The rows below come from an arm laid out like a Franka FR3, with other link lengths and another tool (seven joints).
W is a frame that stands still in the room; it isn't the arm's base.
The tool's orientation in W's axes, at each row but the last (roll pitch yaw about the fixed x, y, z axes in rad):
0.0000 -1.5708 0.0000
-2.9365 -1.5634 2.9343
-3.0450 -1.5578 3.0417
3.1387 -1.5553 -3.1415
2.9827 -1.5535 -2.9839
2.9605 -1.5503 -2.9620
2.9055 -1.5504 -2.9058
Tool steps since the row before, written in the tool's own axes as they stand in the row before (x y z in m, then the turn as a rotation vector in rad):
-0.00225 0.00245 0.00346 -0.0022 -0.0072 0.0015
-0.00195 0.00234 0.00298 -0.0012 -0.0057 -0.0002
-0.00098 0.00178 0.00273 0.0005 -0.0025 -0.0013
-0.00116 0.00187 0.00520 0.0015 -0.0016 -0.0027
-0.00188 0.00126 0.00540 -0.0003 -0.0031 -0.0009
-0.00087 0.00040 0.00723 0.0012 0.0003 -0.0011
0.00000 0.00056 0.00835 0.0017 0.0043 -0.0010
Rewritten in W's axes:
-0.00346 0.00245 -0.00225 -0.0015 -0.0072 -0.0022
-0.00296 0.00234 -0.00198 0.0002 -0.0057 -0.0012
-0.00271 0.00179 -0.00102 0.0013 -0.0025 0.0005
-0.00518 0.00188 -0.00124 0.0027 -0.0016 0.0015
-0.00537 0.00127 -0.00197 0.0009 -0.0031 -0.0003
-0.00721 0.00041 -0.00101 0.0011 0.0003 0.0012
-0.00835 0.00056 -0.00016 0.0010 0.0043 0.0017

